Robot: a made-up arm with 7 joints.
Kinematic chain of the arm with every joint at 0, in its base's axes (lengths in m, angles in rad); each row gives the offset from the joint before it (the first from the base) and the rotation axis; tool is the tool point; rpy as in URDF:
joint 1: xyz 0 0 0.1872 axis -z
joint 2: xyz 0 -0.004 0.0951 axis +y
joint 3: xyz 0 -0.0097 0.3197 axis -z
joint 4: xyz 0 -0.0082 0.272 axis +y
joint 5: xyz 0 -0.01 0.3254 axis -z
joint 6: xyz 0 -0.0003 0.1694 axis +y
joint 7: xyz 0 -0.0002 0.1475 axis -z
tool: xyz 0 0 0 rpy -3.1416 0 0
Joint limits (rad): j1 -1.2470..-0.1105 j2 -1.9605..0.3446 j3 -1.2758..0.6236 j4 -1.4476..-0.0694 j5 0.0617..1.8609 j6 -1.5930..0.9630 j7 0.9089..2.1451
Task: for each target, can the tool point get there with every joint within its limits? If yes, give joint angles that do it. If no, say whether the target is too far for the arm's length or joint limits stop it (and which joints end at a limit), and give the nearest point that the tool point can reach.
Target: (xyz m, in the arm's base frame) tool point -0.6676 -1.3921 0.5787
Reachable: no: too far | nearest point -0.5241 -1.0928 0.5150 | short by 0.338 m
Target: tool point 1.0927 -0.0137 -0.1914
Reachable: no: joint limits stop it (at a limit: joint 1, joint 2, joint 4, joint 5) | nearest point 0.3763 -0.5410 -0.1858 | short by 0.890 m
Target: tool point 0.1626 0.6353 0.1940
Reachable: no: joint limits stop it (at a limit: joint 1, joint 2, joint 3, joint 4, joint 6) | nearest point -0.3718 0.2815 -0.2677 | short by 0.790 m
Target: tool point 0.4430 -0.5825 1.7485
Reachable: no: too far | nearest point 0.2379 -0.4030 1.3746 | short by 0.463 m
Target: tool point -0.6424 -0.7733 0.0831
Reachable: yes | joints -1.0305 -1.2615 0.2995 -0.8688 0.2885 -0.8992 1.4823
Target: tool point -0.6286 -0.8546 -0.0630
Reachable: yes | joints -0.9185 -1.7419 -0.9488 -0.2053 1.6363 -1.3891 1.9612
